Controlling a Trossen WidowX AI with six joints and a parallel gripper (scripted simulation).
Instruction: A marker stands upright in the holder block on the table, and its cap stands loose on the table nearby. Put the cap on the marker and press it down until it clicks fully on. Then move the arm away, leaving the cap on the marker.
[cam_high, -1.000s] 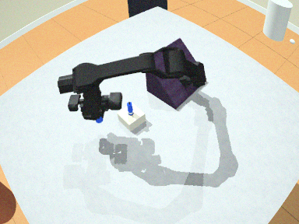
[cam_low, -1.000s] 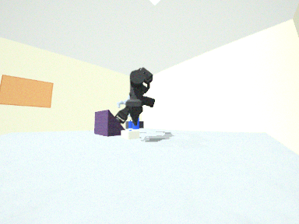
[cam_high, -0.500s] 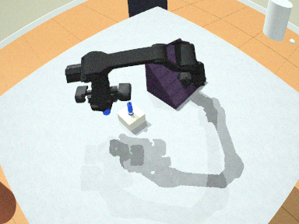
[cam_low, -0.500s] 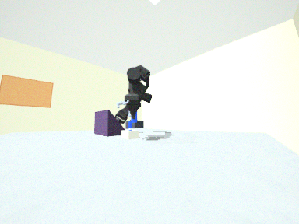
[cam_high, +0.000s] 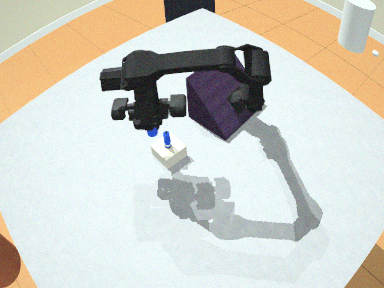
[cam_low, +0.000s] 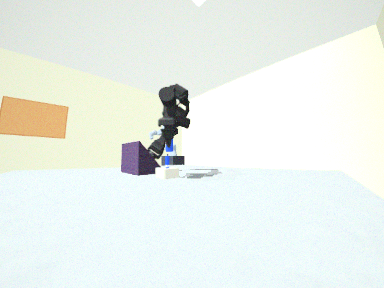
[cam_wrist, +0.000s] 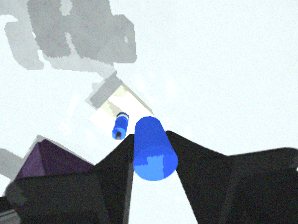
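Right now the holder block is 100 mm below my gripper tip, 30 mm behind it and 20 mm to the left of it. The rest, counted from my gripper tip: marker cap: 10 mm above.
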